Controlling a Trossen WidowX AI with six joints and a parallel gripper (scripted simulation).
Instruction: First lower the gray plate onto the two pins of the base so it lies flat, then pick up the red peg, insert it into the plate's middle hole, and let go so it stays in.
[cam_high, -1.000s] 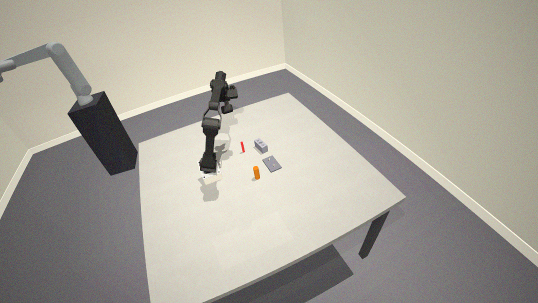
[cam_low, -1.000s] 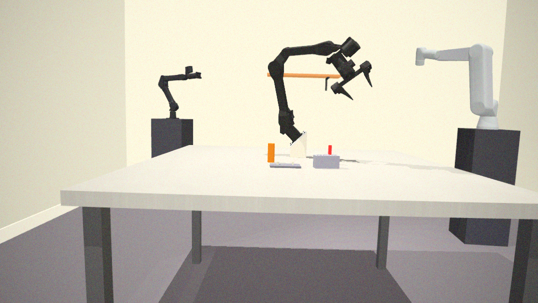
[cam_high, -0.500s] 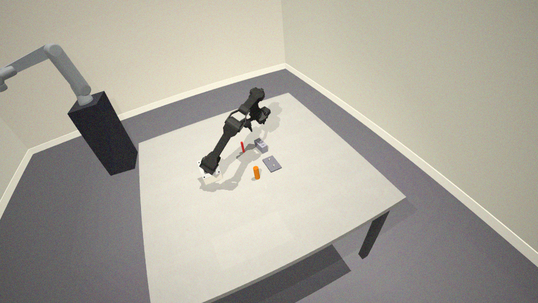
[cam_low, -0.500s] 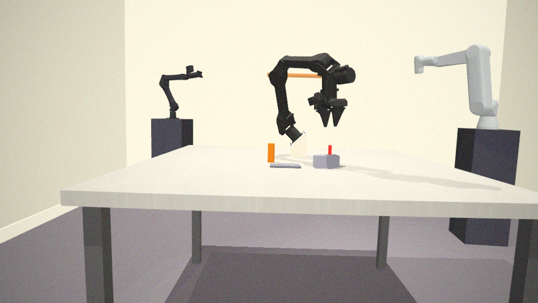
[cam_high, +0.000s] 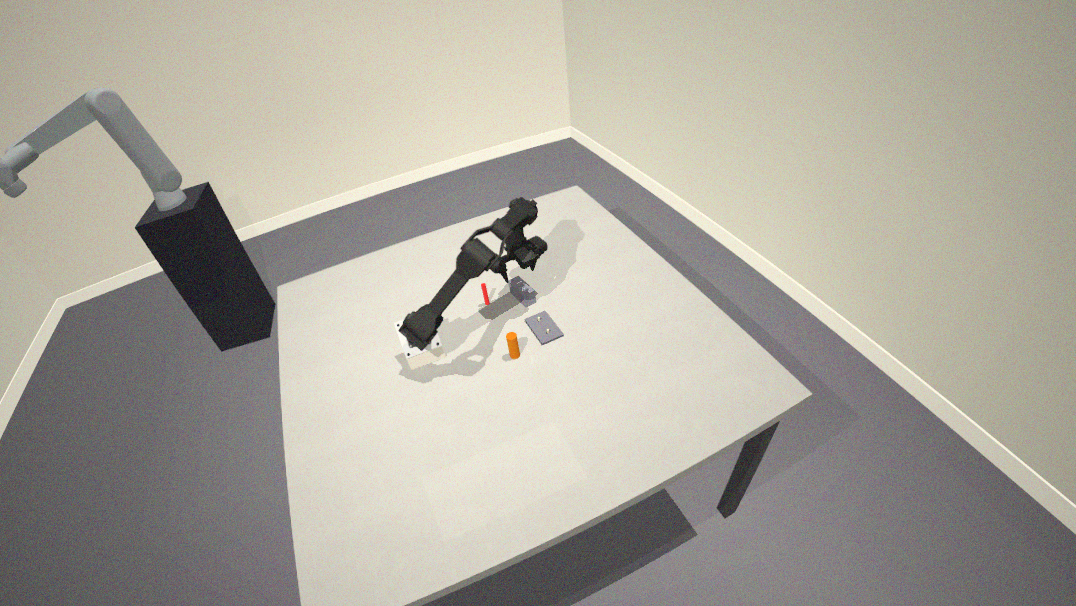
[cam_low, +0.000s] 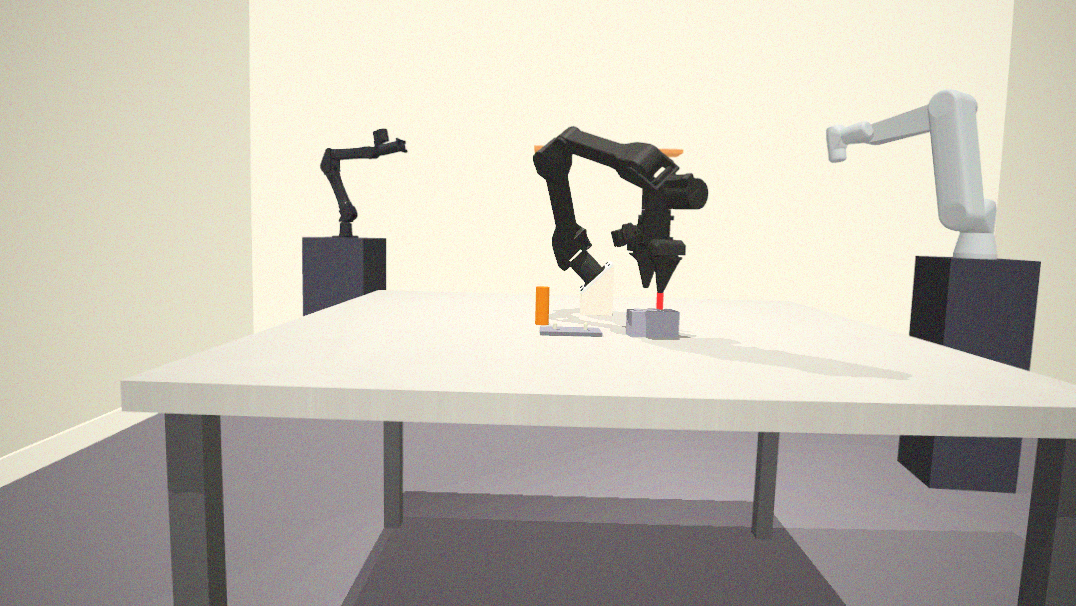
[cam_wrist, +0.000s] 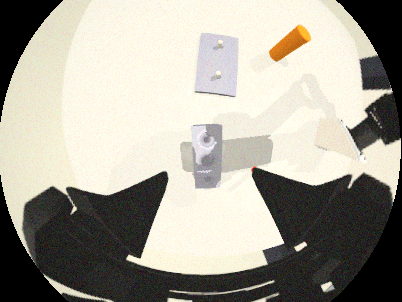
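Now: gripper tip 5 cm above the gray plate. Round my gripper tip: base 16 cm to the right, 8 cm below, 2 cm ahead; then red peg 11 cm behind, 5 cm below, 2 cm to the left; then orange cylinder 23 cm to the right, 9 cm behind, 5 cm below.
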